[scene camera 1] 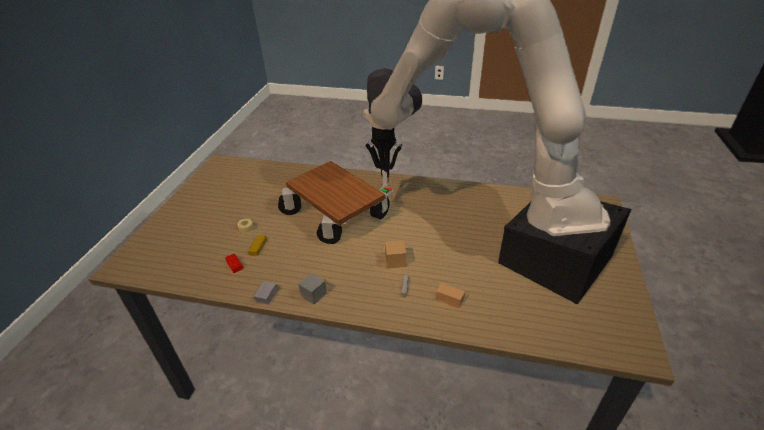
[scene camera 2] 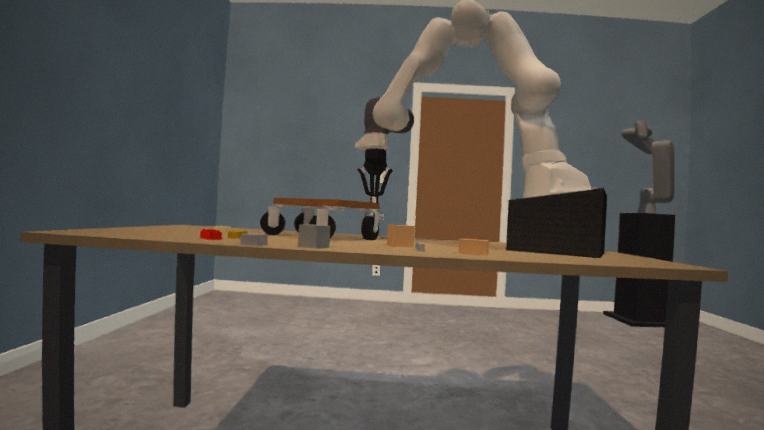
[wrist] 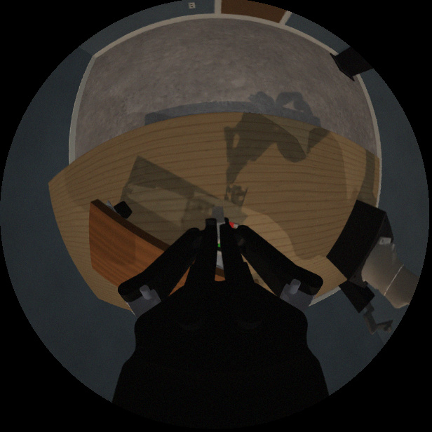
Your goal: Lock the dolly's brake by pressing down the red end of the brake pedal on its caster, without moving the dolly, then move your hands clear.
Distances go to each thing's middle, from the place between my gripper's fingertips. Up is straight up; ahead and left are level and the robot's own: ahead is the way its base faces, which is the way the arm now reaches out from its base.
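Scene:
For the dolly (scene camera 1: pixel 339 195), my hand's 18 cm short of it, 3 cm above it, and 10 cm to the right of it.

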